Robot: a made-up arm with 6 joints. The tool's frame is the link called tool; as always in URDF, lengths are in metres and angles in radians. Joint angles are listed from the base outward.
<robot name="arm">
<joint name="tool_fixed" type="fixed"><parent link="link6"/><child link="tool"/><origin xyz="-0.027 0.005 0.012" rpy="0 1.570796 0"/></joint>
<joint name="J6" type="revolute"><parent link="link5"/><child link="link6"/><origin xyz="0.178 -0.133 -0.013" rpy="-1.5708 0 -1.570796"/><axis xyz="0 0 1"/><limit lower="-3.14" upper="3.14"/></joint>
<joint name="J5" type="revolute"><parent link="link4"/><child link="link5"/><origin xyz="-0.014 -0.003 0.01" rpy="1.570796 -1.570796 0"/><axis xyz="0 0 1"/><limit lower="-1.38" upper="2.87"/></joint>
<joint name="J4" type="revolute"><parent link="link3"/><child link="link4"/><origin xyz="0.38 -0.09 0.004" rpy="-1.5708 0 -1.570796"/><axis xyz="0 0 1"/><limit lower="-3.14" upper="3.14"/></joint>
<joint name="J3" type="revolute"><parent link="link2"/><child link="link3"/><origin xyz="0.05 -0.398 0.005" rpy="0 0 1.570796"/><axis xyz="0 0 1"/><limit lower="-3.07" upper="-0.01"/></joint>
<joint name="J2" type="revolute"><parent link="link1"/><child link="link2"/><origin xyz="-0.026 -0.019 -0.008" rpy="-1.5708 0 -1.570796"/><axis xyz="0 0 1"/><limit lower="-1.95" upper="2.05"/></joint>
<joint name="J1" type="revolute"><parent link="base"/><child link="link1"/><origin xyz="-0.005 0.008 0.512" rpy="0 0 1.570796"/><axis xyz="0 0 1"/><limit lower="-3.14" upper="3.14"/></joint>
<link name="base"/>
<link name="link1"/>
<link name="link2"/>
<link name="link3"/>
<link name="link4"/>
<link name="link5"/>
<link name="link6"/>
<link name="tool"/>
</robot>
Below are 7 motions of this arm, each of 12 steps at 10 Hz.
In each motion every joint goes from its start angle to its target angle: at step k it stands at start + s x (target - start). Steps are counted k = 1, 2, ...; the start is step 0. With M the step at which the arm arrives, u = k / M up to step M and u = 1 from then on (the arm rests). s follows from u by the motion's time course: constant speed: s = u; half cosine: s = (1 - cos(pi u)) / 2; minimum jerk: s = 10 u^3 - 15 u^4 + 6 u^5.
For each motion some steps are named. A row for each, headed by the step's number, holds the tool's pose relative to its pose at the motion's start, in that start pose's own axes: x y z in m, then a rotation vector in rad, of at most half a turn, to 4 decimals.
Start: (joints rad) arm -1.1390 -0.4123 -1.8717 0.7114 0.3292 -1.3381
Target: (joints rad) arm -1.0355 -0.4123 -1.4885 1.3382 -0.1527 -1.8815
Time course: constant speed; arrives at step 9
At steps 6, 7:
6: -0.0130 -0.0528 -0.1450 -0.1135 -0.0844 -0.1162
7: -0.0099 -0.0662 -0.1723 -0.1285 -0.1250 -0.1355

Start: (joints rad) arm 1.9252 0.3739 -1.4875 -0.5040 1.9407 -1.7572
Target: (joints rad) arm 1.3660 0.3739 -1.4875 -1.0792 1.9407 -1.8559
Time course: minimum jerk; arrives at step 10
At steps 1, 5, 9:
1: -0.0016 -0.0008 -0.0033 -0.0037 -0.0009 0.0023
5: -0.1080 -0.0700 -0.1761 -0.1962 -0.0458 0.1646
9: -0.2308 -0.1827 -0.3033 -0.3441 -0.0784 0.3813

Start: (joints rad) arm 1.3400 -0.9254 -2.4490 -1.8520 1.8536 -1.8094
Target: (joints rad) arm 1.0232 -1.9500 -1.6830 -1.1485 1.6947 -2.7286
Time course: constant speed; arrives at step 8
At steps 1, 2, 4, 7, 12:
1: -0.0042 -0.0371 -0.0398 0.0958 0.0480 -0.0374
2: -0.0043 -0.0791 -0.0745 0.1902 0.0901 -0.0841
4: 0.0072 -0.1742 -0.1258 0.3758 0.1520 -0.2029
7: 0.0469 -0.3327 -0.1524 0.6464 0.1746 -0.4314
12: 0.0641 -0.3864 -0.1472 0.7345 0.1601 -0.5169

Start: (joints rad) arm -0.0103 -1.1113 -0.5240 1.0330 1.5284 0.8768
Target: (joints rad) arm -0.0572 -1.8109 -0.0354 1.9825 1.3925 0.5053
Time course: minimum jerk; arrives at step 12
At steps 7, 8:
7: 0.0044 0.0461 -0.0639 0.3100 -0.3221 0.5581
8: 0.0096 0.0571 -0.0677 0.3690 -0.3819 0.6783

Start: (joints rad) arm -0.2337 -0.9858 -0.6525 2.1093 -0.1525 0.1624
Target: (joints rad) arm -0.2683 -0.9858 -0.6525 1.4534 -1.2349 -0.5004
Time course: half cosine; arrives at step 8
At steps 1, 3, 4, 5, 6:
1: 0.0046 -0.0040 0.0078 0.0498 0.0411 0.0112
3: 0.0469 -0.0392 0.0535 0.3949 0.3396 0.0894
4: 0.0860 -0.0679 0.0734 0.6236 0.5600 0.1427
5: 0.1310 -0.0953 0.0819 0.8325 0.7911 0.1945
6: 0.1723 -0.1146 0.0802 0.9888 0.9967 0.2370

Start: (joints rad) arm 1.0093 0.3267 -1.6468 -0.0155 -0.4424 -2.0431
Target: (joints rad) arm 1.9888 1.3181 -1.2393 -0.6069 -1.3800 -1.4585
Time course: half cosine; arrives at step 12
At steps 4, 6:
4: -0.0127 -0.0830 0.3044 -0.0706 0.3557 -0.0466
6: 0.1031 -0.1534 0.5920 -0.1695 0.7639 -0.0792

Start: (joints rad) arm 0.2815 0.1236 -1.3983 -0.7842 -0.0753 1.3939
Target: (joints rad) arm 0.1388 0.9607 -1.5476 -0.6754 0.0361 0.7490
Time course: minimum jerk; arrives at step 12
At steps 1, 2, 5, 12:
1: -0.0023 0.0019 -0.0012 0.0024 -0.0025 -0.0031
2: -0.0157 0.0133 -0.0087 0.0165 -0.0177 -0.0217
5: -0.1337 0.1426 -0.0982 0.1572 -0.1928 -0.1953
12: -0.2442 0.4545 -0.3521 0.4111 -0.6636 -0.4401

